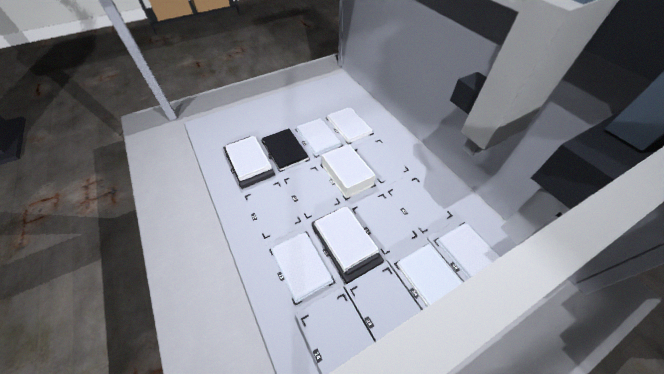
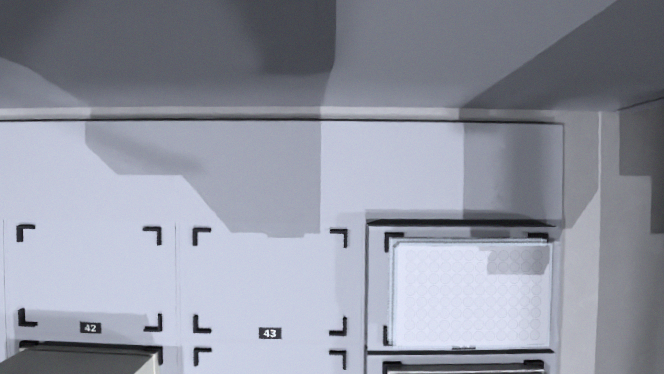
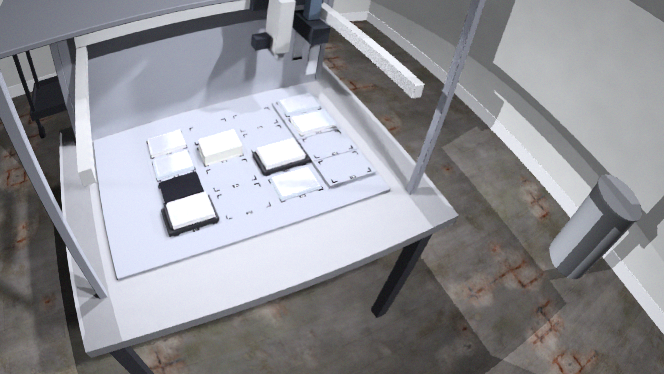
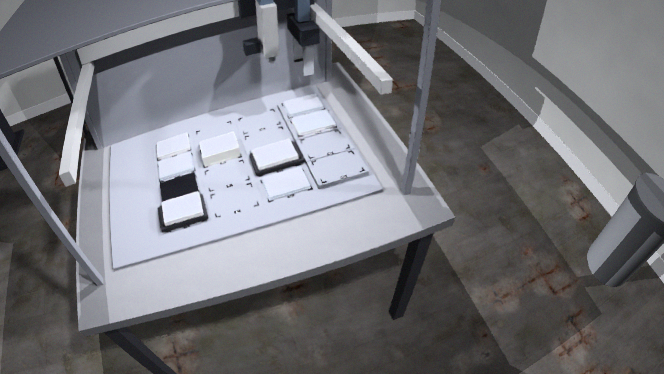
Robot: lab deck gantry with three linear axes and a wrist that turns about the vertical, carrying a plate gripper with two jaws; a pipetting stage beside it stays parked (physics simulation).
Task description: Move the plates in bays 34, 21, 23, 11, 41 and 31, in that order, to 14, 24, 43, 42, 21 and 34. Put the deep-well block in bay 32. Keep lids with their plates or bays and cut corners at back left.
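Pixels of known places: gripper, fingertip midpoint: [image 1: 531, 221] [image 3: 303, 66] [image 4: 303, 67]; robot's base at its link origin: [image 1: 227, 155] [image 3: 175, 235] [image 4: 167, 231].
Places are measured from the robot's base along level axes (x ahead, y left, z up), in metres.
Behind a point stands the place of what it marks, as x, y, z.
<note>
Plates stand in bay 41 [image 1: 349, 124] @[0.072, 0.359, 0.014] [image 3: 167, 143] @[0.067, 0.352, 0.014], bay 31 [image 1: 318, 136] @[0.073, 0.253, 0.014] [image 3: 173, 164] @[0.065, 0.249, 0.014] and bay 34 [image 1: 428, 274] @[0.543, 0.252, 0.029] [image 3: 312, 121] @[0.552, 0.253, 0.029]. Bay 21 holds a black plate [image 1: 285, 148] @[0.072, 0.149, 0.016] [image 3: 181, 186] @[0.066, 0.149, 0.017]. White-topped plates with dark bases stand in bay 11 [image 1: 248, 157] @[0.074, 0.046, 0.037] [image 3: 190, 210] @[0.065, 0.037, 0.037] and bay 23 [image 1: 346, 239] @[0.402, 0.148, 0.037] [image 3: 280, 153] @[0.387, 0.143, 0.037]. The tall deep-well block [image 1: 348, 170] @[0.245, 0.248, 0.042] [image 2: 90, 362] @[0.244, 0.298, 0.018] [image 3: 220, 146] @[0.224, 0.237, 0.042] is in bay 32. Bays 14, 24, 42 and 43 are empty. My gripper [image 3: 304, 66] @[0.576, 0.404, 0.159] [image 4: 303, 67] @[0.576, 0.404, 0.159] is raised near the back right, jaws apart, holding nothing. Lids and cut corners are hard to make out.
A clear-edged plate [image 2: 470, 295] @[0.553, 0.365, 0.029] [image 3: 298, 104] @[0.550, 0.354, 0.029] stands in bay 44, and another plate [image 1: 301, 267] @[0.401, 0.040, 0.014] [image 3: 296, 183] @[0.390, 0.035, 0.014] in bay 13. The pale pipetting stage [image 1: 532, 70] [image 3: 280, 27] hangs left of the gripper. The back wall [image 3: 170, 85] @[0.121, 0.520, 0.126] rises behind the deck.
</note>
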